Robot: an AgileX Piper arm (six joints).
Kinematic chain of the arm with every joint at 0, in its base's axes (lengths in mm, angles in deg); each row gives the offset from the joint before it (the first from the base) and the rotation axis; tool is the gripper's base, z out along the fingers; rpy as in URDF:
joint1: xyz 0 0 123 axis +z
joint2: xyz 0 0 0 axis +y
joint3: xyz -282.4 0 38.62 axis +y
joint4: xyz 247.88 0 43.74 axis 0.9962 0 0.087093
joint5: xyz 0 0 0 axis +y
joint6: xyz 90.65 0 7.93 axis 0.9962 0 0.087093
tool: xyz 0 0 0 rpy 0 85.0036 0
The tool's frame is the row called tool.
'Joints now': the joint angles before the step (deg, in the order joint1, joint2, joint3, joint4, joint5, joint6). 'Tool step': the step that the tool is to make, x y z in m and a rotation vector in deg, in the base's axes. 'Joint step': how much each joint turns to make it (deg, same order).
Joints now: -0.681 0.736 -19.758 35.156 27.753 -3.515
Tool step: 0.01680 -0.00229 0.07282 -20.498 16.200 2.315
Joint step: -0.002 19.518 -23.165 -16.531 22.389 -1.687
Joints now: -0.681 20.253 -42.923 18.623 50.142 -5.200
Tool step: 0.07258 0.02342 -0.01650 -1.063 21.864 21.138
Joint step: 0.000 22.496 -3.693 16.660 12.276 -20.035
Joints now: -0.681 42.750 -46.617 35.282 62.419 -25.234
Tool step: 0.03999 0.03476 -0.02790 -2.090 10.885 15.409
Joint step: 11.923 14.514 -1.435 1.193 0.404 -4.617
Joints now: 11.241 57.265 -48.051 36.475 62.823 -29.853
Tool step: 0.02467 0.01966 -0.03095 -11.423 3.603 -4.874
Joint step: 10.717 7.928 -0.121 -16.585 -8.882 16.811
